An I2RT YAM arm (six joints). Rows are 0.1 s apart.
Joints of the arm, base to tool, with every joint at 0 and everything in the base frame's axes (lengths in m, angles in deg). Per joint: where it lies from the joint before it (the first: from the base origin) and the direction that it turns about. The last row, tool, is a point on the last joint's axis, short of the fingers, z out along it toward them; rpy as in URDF.
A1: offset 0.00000 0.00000 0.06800 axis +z
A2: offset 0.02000 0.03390 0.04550 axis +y
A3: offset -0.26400 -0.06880 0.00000 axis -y
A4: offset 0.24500 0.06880 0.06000 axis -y
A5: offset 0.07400 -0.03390 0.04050 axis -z
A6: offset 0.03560 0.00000 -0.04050 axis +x
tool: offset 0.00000 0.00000 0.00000 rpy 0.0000 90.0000 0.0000
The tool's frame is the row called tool.
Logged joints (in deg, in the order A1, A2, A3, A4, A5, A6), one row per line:
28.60, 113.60, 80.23, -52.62, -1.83, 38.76
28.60, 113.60, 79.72, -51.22, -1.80, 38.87
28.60, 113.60, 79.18, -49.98, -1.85, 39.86
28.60, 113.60, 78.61, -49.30, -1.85, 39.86
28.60, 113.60, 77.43, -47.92, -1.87, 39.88
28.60, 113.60, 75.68, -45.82, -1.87, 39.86
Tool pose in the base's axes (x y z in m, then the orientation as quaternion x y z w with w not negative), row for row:
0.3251, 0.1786, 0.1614, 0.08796, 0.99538, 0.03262, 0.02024
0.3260, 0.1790, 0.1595, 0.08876, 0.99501, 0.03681, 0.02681
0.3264, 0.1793, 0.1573, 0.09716, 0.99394, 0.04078, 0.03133
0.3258, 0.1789, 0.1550, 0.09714, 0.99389, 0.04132, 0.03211
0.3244, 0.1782, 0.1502, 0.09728, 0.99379, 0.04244, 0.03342
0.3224, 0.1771, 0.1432, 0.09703, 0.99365, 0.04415, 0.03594
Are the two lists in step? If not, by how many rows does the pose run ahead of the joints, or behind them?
They are in step.
